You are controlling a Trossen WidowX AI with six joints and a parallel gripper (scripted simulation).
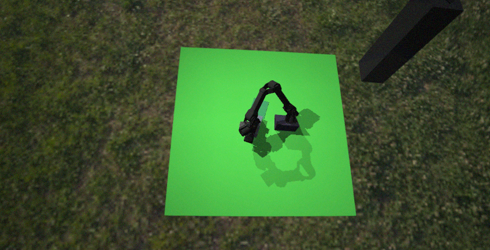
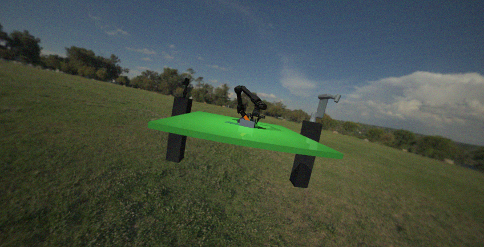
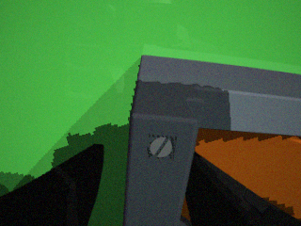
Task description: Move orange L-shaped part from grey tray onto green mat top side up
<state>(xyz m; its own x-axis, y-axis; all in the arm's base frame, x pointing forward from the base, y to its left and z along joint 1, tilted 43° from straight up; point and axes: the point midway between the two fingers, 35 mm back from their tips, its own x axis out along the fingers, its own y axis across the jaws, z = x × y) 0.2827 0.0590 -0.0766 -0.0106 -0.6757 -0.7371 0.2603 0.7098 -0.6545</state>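
Now: the orange L-shaped part 2 cm behind my gripper tip, 5 cm to the right of it and 1 cm above it.
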